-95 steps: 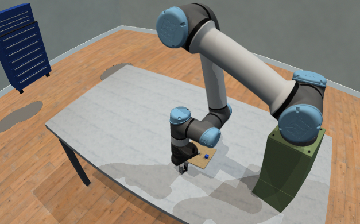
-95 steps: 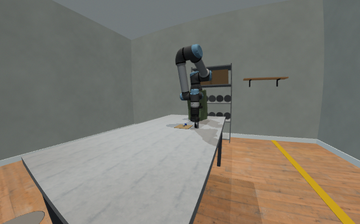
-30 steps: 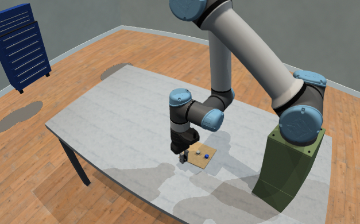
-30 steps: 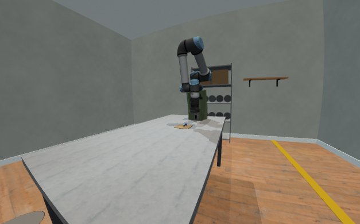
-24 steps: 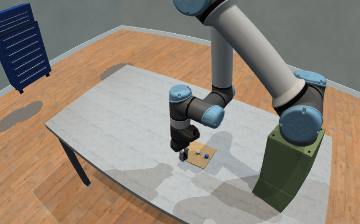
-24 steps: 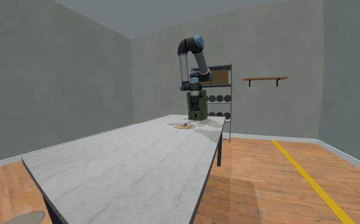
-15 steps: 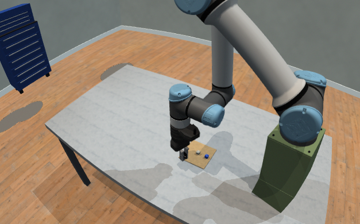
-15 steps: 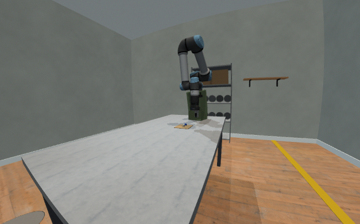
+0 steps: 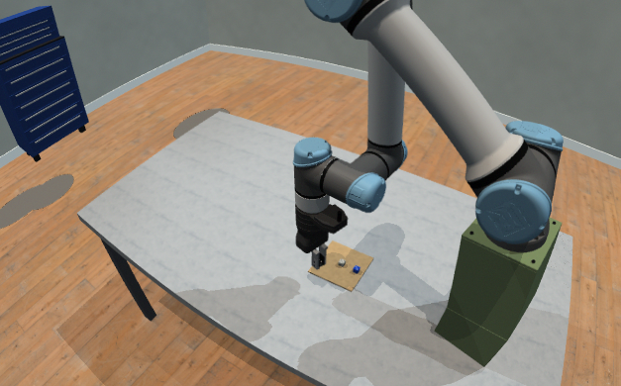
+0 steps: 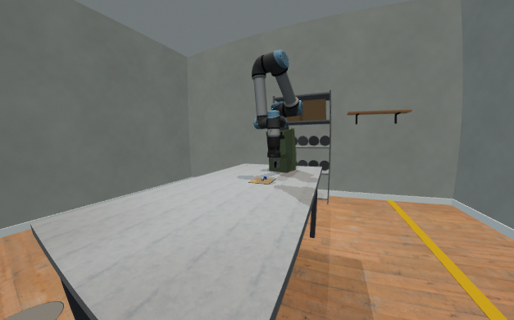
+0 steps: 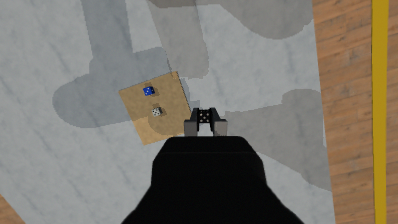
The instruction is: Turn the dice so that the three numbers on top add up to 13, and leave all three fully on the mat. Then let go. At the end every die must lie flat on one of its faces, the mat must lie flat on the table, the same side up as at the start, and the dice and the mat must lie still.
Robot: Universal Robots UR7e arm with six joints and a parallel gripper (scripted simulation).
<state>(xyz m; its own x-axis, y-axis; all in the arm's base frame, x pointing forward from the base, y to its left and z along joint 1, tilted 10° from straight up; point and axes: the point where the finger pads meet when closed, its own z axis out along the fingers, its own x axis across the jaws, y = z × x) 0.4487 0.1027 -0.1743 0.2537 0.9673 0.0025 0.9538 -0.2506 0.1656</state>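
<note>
Right now the white die is 11 cm below my hand, 10 cm to the right of it and 1 cm behind it. Round my hand: blue die (11 cm to the right, 11 cm below, 6 cm behind); tan mat (12 cm below, 10 cm to the right, 1 cm behind); black die (1 cm below).
</note>
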